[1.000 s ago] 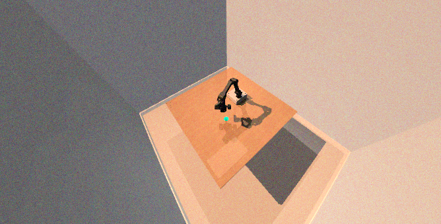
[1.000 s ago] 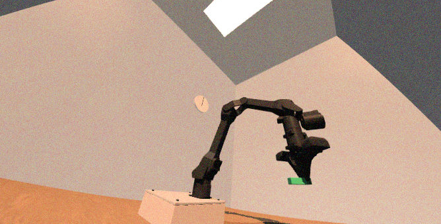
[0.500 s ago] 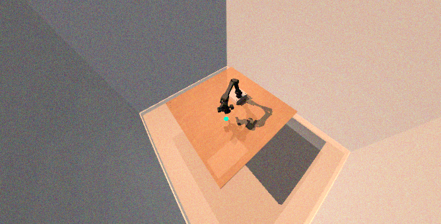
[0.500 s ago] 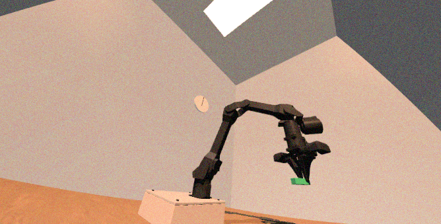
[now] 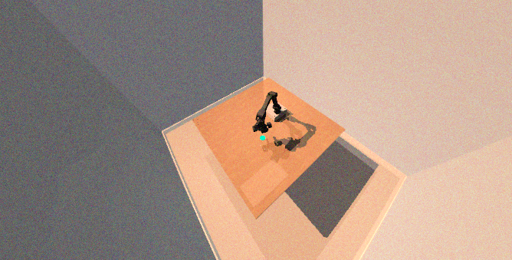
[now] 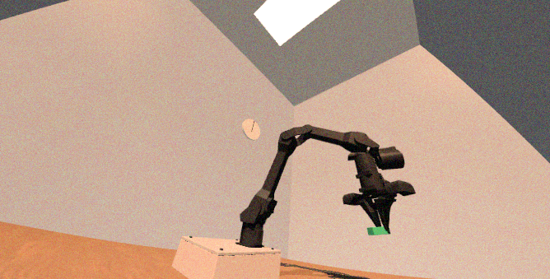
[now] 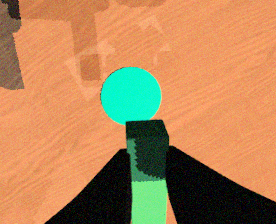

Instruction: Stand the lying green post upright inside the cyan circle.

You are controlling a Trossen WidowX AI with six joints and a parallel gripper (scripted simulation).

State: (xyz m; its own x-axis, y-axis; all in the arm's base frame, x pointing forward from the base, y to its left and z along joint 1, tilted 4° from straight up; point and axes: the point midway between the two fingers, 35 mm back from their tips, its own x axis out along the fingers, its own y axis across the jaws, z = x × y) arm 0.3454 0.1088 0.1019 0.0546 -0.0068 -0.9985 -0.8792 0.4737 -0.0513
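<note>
Now: the cyan circle 1 cm behind my gripper tip and 14 cm below it. Round my gripper tip: green post (1 cm behind, 2 cm to the right).
</note>
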